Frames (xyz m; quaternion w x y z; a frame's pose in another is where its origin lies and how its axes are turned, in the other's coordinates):
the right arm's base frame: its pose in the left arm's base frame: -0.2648 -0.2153 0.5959 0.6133 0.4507 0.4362 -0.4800
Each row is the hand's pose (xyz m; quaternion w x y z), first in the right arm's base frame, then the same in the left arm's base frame.
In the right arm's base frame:
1: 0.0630 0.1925 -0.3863 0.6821 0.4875 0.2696 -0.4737
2: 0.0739 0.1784 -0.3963 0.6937 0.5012 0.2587 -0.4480
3: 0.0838 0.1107 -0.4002 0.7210 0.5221 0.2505 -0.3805
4: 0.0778 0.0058 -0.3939 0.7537 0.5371 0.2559 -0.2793
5: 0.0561 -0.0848 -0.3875 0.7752 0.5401 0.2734 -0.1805
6: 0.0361 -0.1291 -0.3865 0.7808 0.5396 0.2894 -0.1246
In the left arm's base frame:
1: -0.1053 0.1733 0.4784 0.1464 -0.5292 -0.4424 0.7091
2: -0.1185 0.1790 0.4638 0.1283 -0.5488 -0.4226 0.7098
3: -0.1838 0.1719 0.4443 0.0850 -0.5995 -0.3890 0.6943
4: -0.2871 0.1530 0.4374 0.0255 -0.6701 -0.3538 0.6520
5: -0.3788 0.1390 0.4476 0.0261 0.7332 0.3279 -0.5952
6: -0.4254 0.1360 0.4613 0.0496 0.7674 0.3152 -0.5561

